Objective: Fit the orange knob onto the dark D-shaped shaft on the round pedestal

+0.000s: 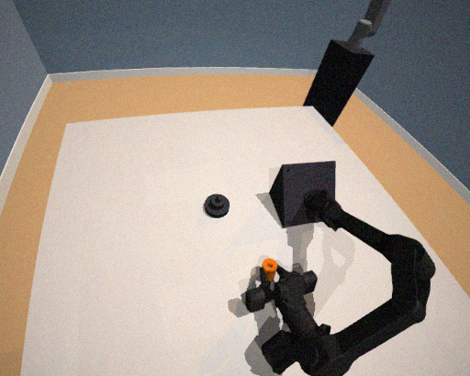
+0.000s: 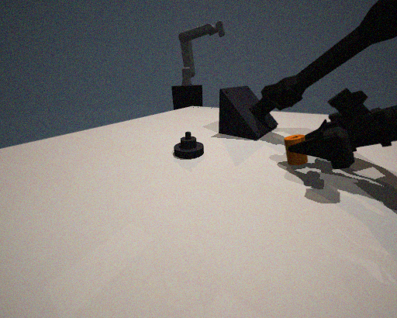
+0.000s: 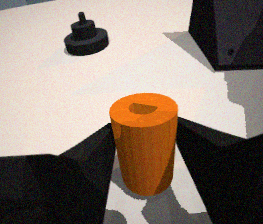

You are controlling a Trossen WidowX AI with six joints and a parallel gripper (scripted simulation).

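Now: gripper tip 1 cm to the right of the orange knob and 1 cm above it. Also, from my gripper tip: round dark pedestal (24 cm to the right, 7 cm ahead, 1 cm below).
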